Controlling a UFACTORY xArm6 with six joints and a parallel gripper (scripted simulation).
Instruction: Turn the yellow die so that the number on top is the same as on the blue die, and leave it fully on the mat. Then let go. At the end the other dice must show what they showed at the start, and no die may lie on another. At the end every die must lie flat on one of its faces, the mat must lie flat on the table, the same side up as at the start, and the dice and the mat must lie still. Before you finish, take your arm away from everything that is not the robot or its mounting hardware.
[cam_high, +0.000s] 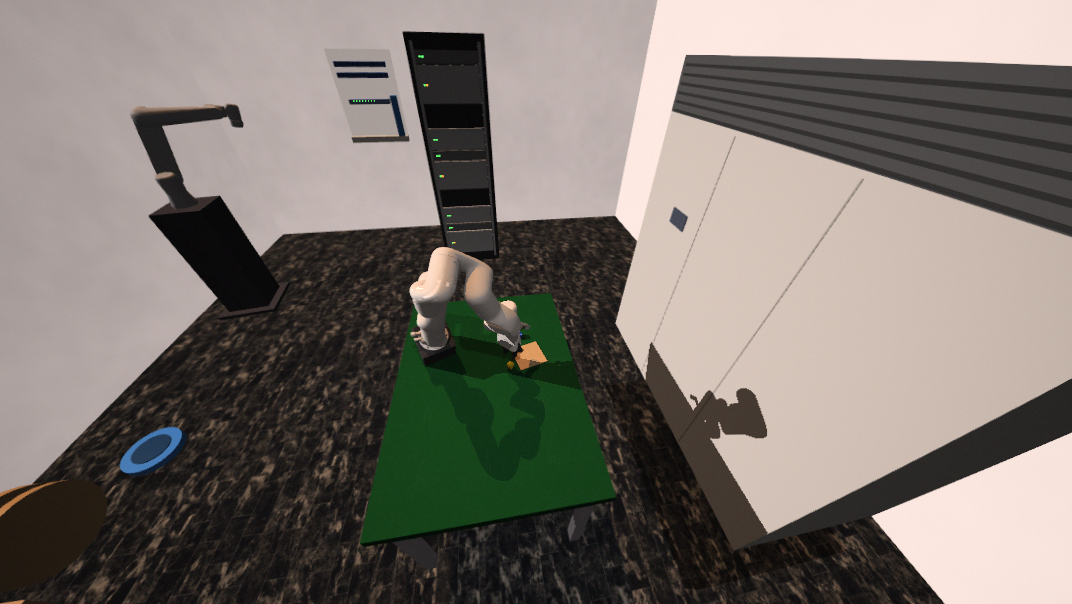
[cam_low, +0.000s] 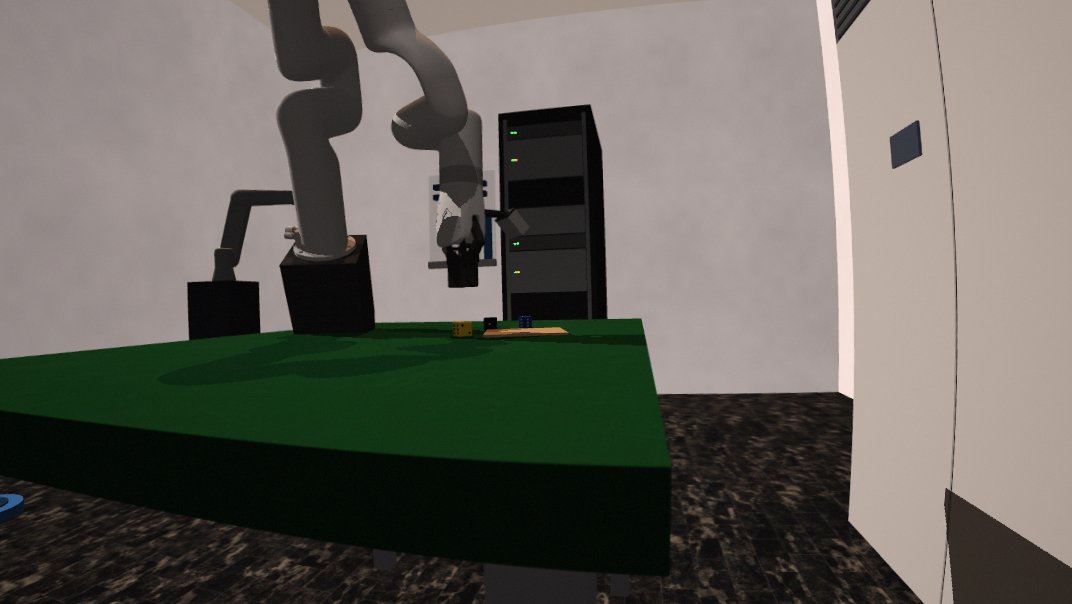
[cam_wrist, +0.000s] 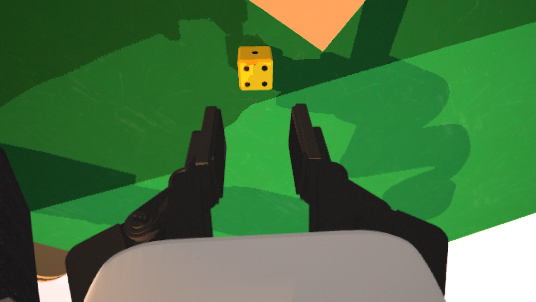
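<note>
Right now my hand is 9 cm above the yellow die. Round my hand: black die (15 cm to the left, 9 cm below, 2 cm ahead); then blue die (17 cm to the left, 9 cm below, 9 cm ahead); then mat (10 cm below, 10 cm ahead, 4 cm to the left).
</note>
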